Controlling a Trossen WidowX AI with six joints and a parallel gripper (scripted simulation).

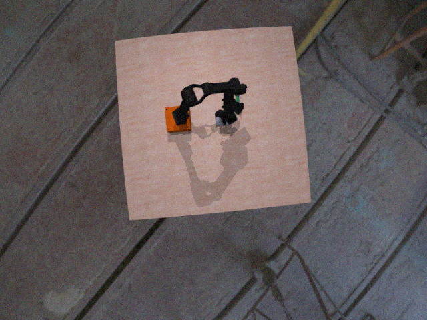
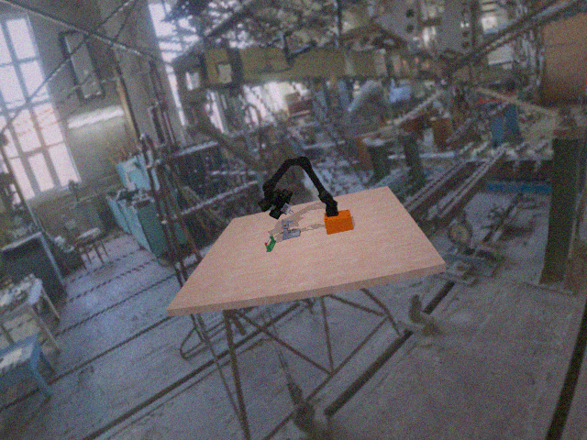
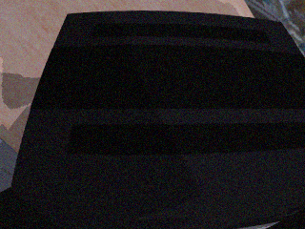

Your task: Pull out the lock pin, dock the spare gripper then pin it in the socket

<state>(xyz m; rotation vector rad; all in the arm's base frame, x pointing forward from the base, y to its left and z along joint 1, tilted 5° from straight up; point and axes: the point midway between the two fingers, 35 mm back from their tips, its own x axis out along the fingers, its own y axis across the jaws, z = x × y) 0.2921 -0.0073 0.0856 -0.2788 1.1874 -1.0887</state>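
Now: the green bar 18 cm to the left of my gripper tip, 14 cm below it and 9 cm ahead of it. Round my gripper tip: spare gripper 1 cm to the left, 1 cm above; then mount 11 cm below, 6 cm to the left.
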